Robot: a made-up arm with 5 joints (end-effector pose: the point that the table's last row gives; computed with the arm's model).
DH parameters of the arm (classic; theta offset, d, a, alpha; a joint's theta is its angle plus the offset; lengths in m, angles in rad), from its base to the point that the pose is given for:
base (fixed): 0 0.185 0 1.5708
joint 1: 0 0.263 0.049 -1.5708
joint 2: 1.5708 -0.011 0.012 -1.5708
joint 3: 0 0.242 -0.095 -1.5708
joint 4: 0 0.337 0.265 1.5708
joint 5: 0 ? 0.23 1.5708
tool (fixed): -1.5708 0.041 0 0
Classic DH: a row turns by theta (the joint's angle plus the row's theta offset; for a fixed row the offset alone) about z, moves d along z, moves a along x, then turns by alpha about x.
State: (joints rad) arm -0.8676 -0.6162 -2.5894 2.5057 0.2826
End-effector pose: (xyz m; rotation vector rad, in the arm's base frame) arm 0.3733 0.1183 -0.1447 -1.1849 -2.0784 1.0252
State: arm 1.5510 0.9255 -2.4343 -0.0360 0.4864
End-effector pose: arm -0.5546 -0.5689 0.0370 0.8263 -0.2295 1.6284
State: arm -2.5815 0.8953 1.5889 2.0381 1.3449
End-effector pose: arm -0.3802 -0.5006 -0.2379 -2.0721 0.7779 0.5121
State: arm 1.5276 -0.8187 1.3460 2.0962 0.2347
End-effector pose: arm -0.1570 -0.7047 0.1261 -0.5604 0.6277 2.6678
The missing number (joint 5, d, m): 0.11
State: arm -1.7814 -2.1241 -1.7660 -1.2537 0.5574
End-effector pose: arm -0.1463 0.1318 -0.6089 -1.0934 -0.0142 -0.2179
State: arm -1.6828 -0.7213 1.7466 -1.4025 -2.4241
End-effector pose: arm 0.2493 -0.1748 0.4641 -0.3677 2.1616 -2.1088
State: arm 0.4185 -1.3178 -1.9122 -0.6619 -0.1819
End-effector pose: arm -0.0542 0.3880 0.4682 1.3249 -2.0393 -0.0447
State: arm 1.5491 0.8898 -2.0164 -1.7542 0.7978
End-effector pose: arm 0.0478 -0.4291 -0.6253 -0.6999 2.0176 -2.1118
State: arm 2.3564 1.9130 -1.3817 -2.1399 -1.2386
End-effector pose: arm 0.1603 -0.6911 0.5546 -1.3157 2.1833 1.5822
